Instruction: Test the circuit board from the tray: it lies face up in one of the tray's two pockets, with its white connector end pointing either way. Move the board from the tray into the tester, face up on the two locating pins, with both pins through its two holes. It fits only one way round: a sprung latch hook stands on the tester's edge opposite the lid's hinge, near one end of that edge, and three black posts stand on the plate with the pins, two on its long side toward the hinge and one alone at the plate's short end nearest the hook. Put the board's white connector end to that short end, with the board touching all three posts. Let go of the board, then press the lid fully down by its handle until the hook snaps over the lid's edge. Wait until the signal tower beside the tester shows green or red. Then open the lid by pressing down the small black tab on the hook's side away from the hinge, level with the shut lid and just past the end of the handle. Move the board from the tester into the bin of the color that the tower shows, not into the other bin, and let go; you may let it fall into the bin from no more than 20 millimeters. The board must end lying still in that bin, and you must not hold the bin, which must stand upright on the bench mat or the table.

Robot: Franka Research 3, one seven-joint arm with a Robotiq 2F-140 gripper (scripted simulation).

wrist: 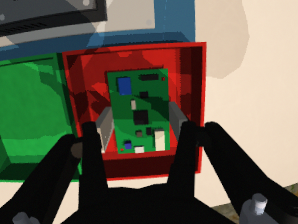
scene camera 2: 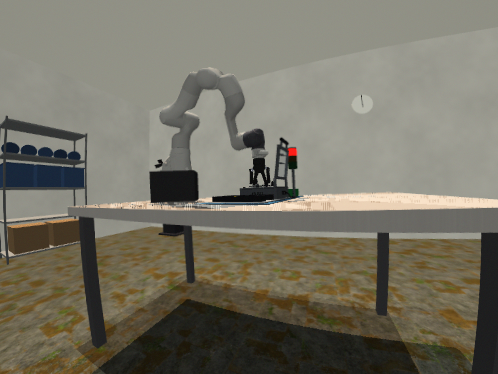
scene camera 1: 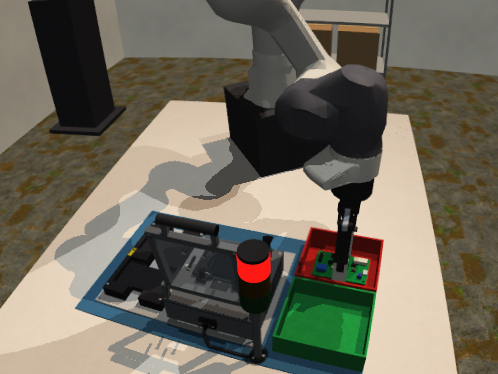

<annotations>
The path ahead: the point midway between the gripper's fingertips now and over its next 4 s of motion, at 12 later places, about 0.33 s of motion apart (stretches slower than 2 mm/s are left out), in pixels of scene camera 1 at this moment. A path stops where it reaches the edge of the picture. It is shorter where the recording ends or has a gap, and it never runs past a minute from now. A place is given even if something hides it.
My gripper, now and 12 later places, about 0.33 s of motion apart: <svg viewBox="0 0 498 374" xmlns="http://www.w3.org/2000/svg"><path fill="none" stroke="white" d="M341 267L341 267L341 268L341 268L341 269L341 269L341 269L341 270L341 269L341 264L345 248L349 227L348 218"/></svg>
</annotations>
